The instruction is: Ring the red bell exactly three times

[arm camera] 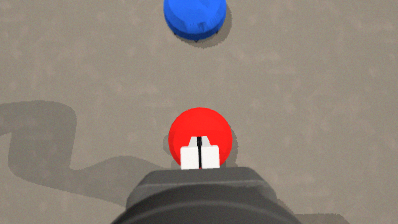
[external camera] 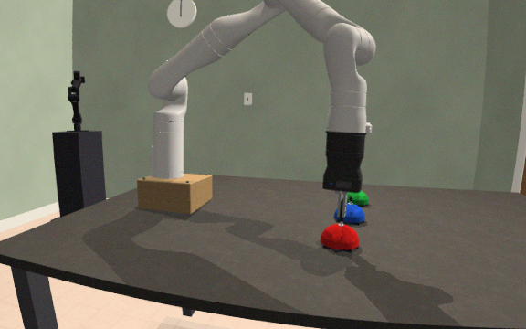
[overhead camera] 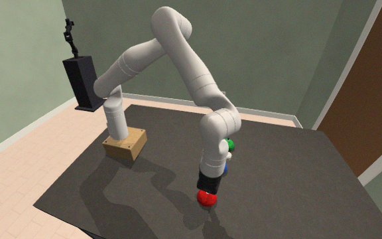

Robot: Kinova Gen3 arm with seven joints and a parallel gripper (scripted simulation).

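Now: the red bell 50 mm below my hand. Also, from my hand: green bell: 90 mm ahead, 340 mm to the left, 50 mm below; then blue bell: 40 mm ahead, 170 mm to the left, 50 mm below.
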